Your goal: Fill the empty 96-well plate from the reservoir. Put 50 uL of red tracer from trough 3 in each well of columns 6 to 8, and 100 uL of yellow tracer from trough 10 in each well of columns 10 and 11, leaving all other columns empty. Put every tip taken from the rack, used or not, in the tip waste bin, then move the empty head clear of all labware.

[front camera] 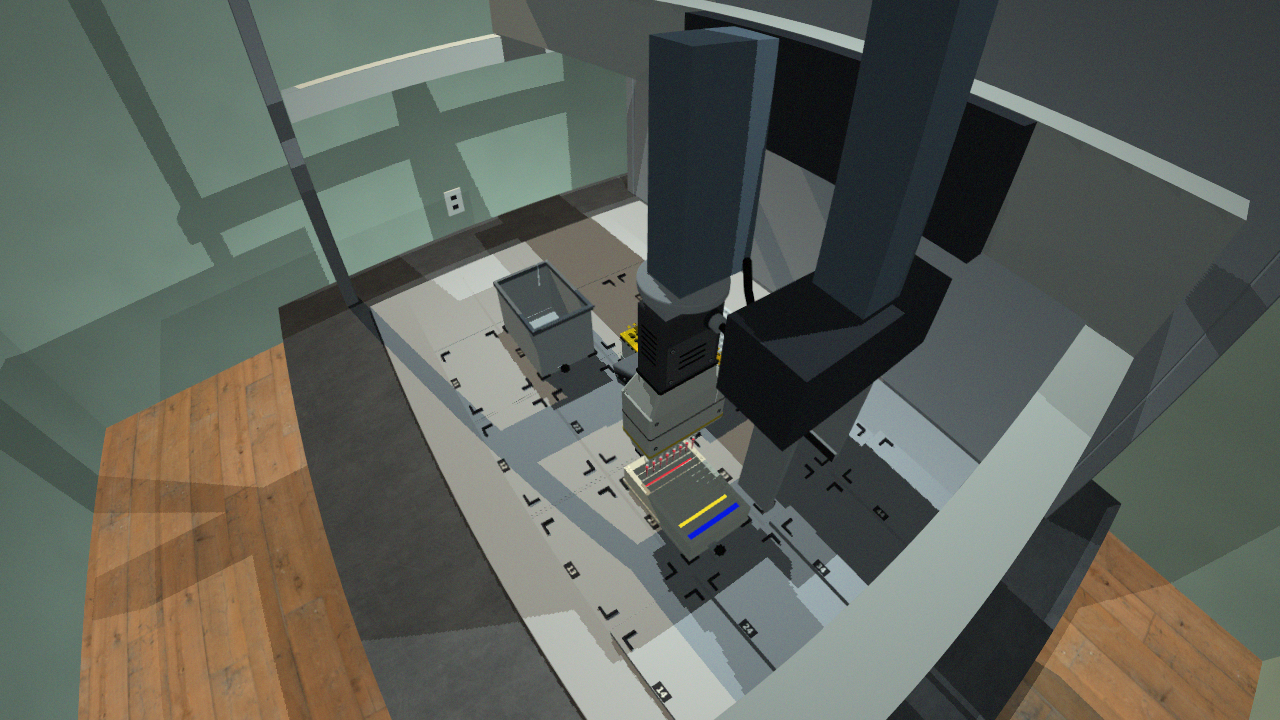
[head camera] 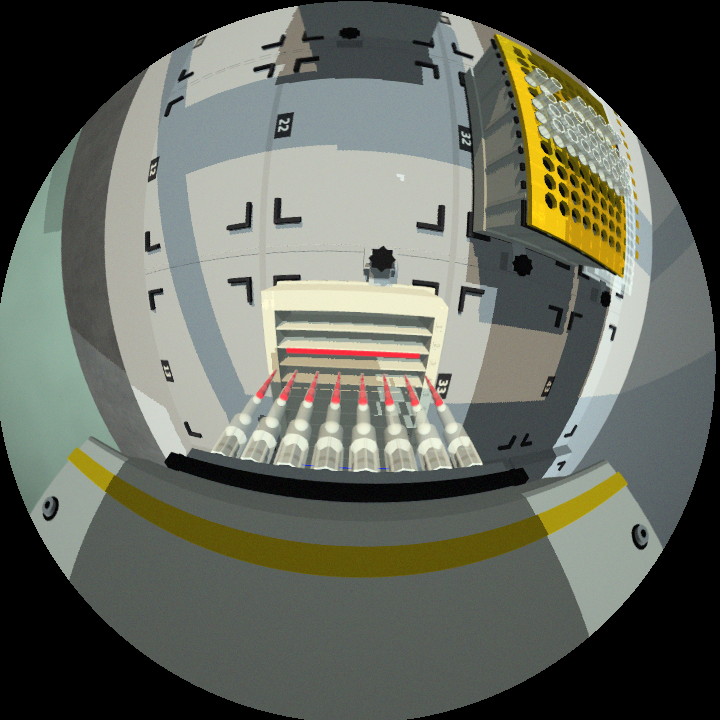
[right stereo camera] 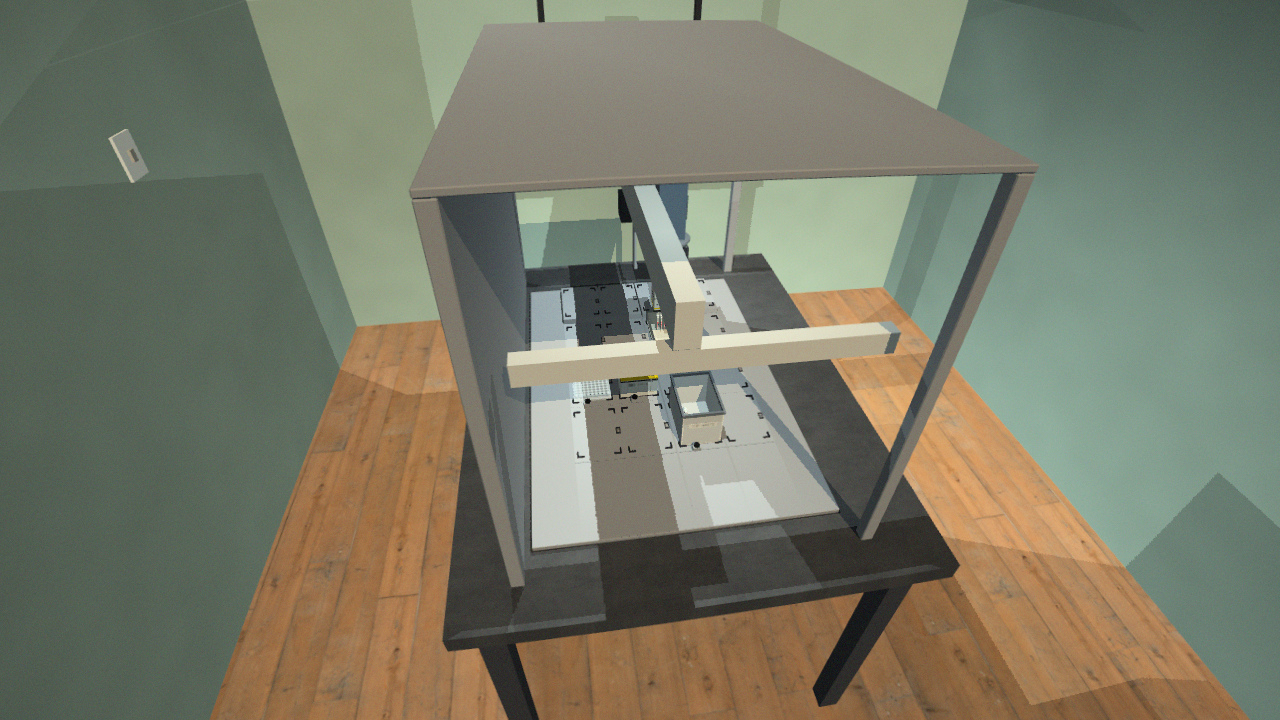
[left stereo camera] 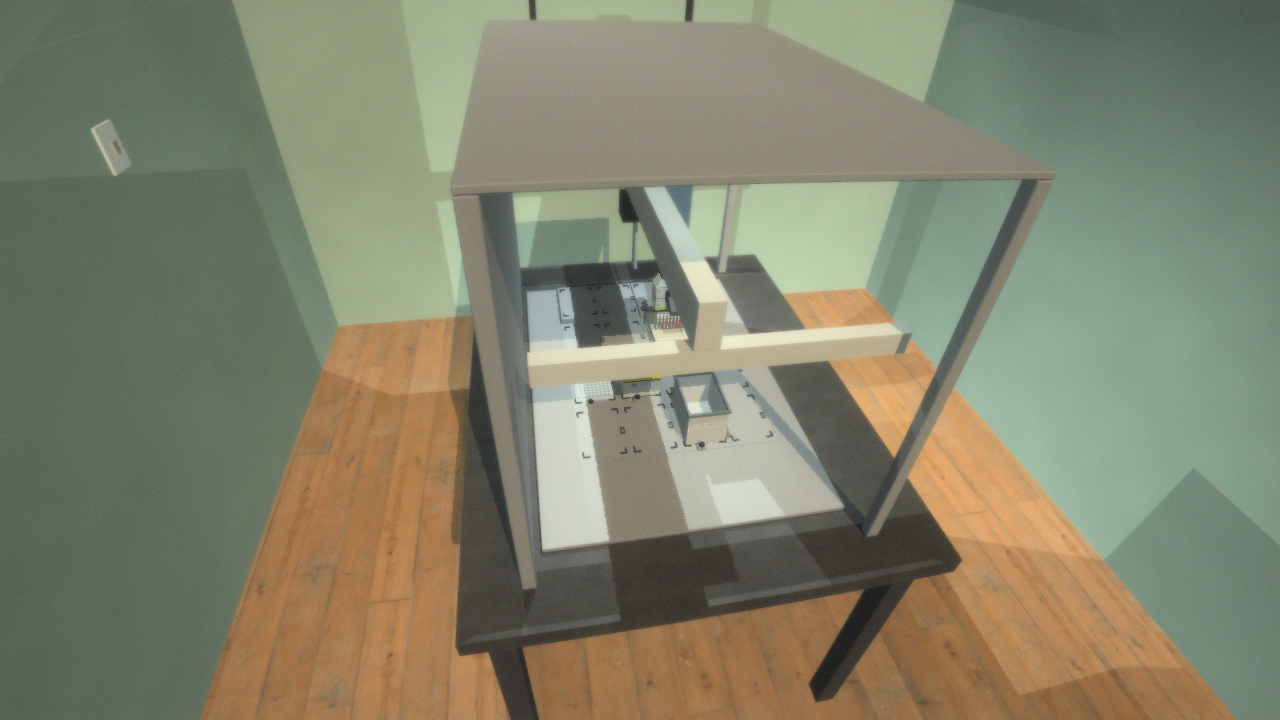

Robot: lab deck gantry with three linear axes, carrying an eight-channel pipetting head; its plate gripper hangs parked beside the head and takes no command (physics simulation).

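The pipetting head (front camera: 673, 407) (head camera: 362, 604) carries eight tips (front camera: 669, 454) (head camera: 363, 402) with red liquid in their lower ends. The tips hang over the cream-rimmed reservoir (front camera: 637, 480) (head camera: 354, 300), near the red trough (front camera: 669, 472) (head camera: 352, 353); their exact height is hard to tell. A yellow trough (front camera: 702, 510) shows farther along. The yellow tip rack (front camera: 630, 336) (head camera: 537, 216) is partly filled. The translucent 96-well plate (head camera: 629, 248) (left stereo camera: 597, 390) (right stereo camera: 592, 389) stands beside it; its wells are too small to read. The grey waste bin (front camera: 562, 338) (left stereo camera: 707, 428) (right stereo camera: 702, 428) stands apart. The parked gripper (front camera: 796, 474) is open, with nothing visible between its paddles.
A blue trough (front camera: 713, 520) lies beside the yellow one. The black gripper housing (front camera: 805, 349) hangs beside the head, above the deck. The cream gantry beam (left stereo camera: 617, 367) (right stereo camera: 590, 365) crosses in front of part of the deck in both stereo views. Frame posts stand at the corners.
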